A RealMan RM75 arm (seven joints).
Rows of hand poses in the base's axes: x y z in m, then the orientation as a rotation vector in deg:
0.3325 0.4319 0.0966 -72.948 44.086 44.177
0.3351 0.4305 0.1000 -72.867 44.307 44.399
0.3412 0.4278 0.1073 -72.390 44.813 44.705
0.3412 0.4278 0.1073 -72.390 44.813 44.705
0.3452 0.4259 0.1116 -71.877 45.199 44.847
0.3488 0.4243 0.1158 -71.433 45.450 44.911
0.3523 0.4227 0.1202 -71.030 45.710 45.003
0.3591 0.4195 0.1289 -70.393 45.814 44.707
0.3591 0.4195 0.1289 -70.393 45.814 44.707
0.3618 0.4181 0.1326 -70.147 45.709 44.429
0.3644 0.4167 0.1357 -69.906 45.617 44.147
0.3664 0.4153 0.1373 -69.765 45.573 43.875
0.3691 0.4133 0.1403 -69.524 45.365 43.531
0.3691 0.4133 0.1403 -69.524 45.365 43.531
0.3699 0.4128 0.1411 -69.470 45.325 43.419
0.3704 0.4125 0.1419 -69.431 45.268 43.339
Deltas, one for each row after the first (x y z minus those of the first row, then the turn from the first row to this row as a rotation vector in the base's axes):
0.0026 -0.0014 0.0034 0.004 0.293 0.023
0.0087 -0.0041 0.0107 0.221 0.895 -0.190
0.0087 -0.0041 0.0107 0.221 0.895 -0.190
0.0127 -0.0060 0.0150 0.495 1.325 -0.480
0.0163 -0.0076 0.0192 0.758 1.607 -0.737
0.0198 -0.0092 0.0236 0.988 1.906 -0.960
0.0266 -0.0124 0.0323 1.419 1.911 -1.487
0.0266 -0.0124 0.0323 1.419 1.911 -1.487
0.0293 -0.0138 0.0360 1.626 1.719 -1.743
0.0319 -0.0152 0.0391 1.821 1.532 -2.005
0.0339 -0.0166 0.0407 1.914 1.366 -2.236
0.0366 -0.0186 0.0437 2.151 1.063 -2.493
0.0366 -0.0186 0.0437 2.151 1.063 -2.493
0.0374 -0.0191 0.0445 2.196 0.980 -2.577
0.0379 -0.0194 0.0453 2.241 0.900 -2.626

